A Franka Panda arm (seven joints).
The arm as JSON. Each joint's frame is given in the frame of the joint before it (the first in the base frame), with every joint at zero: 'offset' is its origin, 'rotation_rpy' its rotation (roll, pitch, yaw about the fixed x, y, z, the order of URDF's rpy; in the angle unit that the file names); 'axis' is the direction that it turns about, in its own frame. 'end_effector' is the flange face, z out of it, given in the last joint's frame.
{
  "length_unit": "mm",
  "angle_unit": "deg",
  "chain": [
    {
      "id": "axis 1",
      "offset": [
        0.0,
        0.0,
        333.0
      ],
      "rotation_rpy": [
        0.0,
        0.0,
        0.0
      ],
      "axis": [
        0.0,
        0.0,
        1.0
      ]
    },
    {
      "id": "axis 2",
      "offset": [
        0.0,
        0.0,
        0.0
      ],
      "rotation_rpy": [
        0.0,
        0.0,
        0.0
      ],
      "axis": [
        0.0,
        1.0,
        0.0
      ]
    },
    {
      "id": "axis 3",
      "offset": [
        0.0,
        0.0,
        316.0
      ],
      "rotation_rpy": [
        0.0,
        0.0,
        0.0
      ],
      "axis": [
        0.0,
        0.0,
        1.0
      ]
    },
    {
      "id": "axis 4",
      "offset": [
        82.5,
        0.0,
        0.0
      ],
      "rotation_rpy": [
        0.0,
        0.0,
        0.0
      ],
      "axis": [
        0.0,
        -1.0,
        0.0
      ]
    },
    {
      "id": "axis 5",
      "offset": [
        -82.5,
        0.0,
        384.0
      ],
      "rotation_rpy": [
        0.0,
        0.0,
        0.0
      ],
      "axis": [
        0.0,
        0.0,
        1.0
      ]
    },
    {
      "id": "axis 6",
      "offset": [
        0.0,
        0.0,
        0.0
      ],
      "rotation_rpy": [
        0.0,
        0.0,
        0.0
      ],
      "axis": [
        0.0,
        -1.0,
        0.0
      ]
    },
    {
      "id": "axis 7",
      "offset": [
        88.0,
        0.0,
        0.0
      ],
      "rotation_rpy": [
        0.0,
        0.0,
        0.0
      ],
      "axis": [
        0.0,
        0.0,
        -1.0
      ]
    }
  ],
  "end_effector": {
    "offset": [
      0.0,
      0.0,
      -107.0
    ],
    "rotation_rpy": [
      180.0,
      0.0,
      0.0
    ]
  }
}
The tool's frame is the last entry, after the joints.
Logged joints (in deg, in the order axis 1, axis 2, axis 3, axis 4, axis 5, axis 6, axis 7), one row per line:
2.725 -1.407 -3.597 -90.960 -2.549 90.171 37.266
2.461 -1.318 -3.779 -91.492 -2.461 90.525 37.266
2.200 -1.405 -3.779 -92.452 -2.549 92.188 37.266
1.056 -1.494 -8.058 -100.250 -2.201 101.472 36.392
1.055 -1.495 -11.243 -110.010 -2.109 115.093 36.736
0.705 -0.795 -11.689 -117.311 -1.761 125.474 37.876
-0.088 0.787 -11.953 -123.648 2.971 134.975 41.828
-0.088 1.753 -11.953 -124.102 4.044 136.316 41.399
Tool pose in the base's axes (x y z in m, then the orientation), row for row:
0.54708 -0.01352 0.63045 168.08 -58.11 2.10
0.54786 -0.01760 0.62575 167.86 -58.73 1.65
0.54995 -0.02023 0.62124 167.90 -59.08 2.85
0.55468 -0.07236 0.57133 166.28 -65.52 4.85
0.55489 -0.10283 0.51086 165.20 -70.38 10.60
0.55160 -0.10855 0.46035 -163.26 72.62 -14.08
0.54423 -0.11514 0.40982 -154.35 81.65 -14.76
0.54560 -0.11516 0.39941 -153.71 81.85 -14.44
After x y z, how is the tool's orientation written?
As a rotation vector, in degrees.
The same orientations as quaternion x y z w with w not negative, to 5 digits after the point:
0.94488 -0.32667 0.01181 0.01873
0.94369 -0.33017 0.00928 0.01880
0.94304 -0.33183 0.01601 0.01733
0.92998 -0.36645 0.02713 0.01057
0.91839 -0.39126 0.05893 0.00105
-0.91084 0.40515 -0.07855 0.00666
-0.88004 0.46553 -0.08416 0.04154
-0.87871 0.46791 -0.08255 0.04587

